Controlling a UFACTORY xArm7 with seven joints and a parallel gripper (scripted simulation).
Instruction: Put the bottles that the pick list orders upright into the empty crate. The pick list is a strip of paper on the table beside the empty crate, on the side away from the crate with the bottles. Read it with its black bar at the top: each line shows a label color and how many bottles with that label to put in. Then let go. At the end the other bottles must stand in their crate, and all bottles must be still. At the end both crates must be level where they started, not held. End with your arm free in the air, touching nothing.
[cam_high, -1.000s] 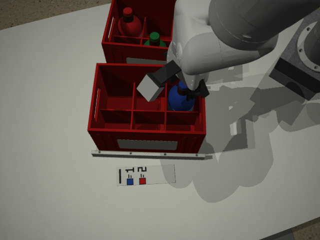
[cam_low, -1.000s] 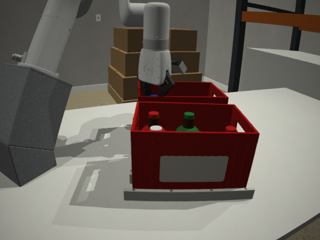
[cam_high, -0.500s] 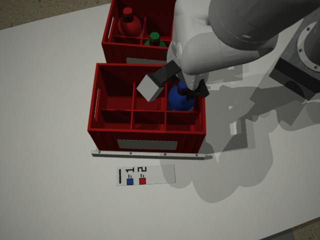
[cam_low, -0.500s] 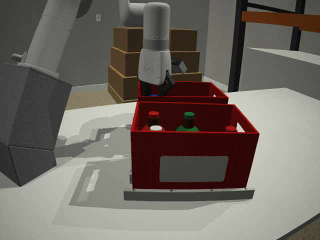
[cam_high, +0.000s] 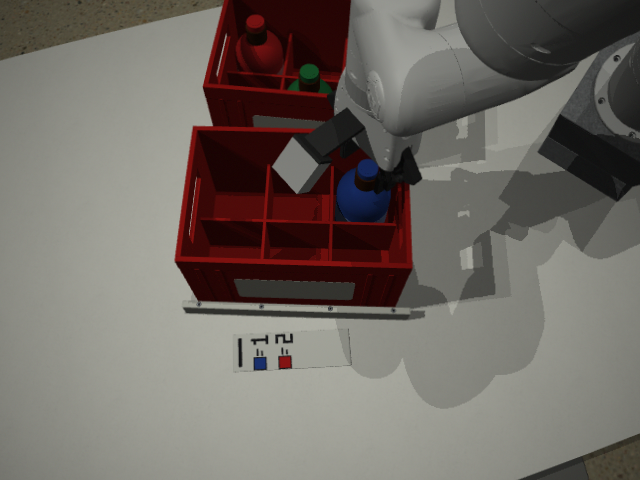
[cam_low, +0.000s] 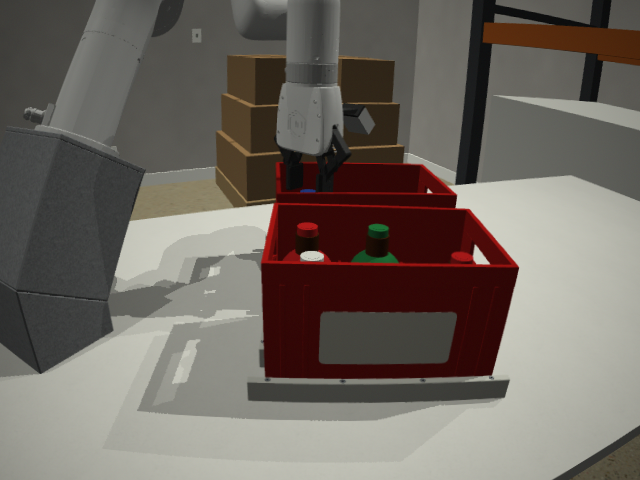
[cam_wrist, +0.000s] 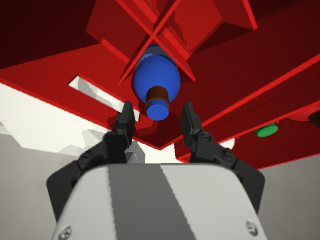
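My gripper is now 14 cm short of the red bottle, 25 cm to the left of it and 9 cm above it. Also, from my hand: green bottle 7 cm ahead, 15 cm to the right, 9 cm below; white bottle 3 cm behind, 23 cm to the right, 9 cm below; blue bottle 9 cm below.
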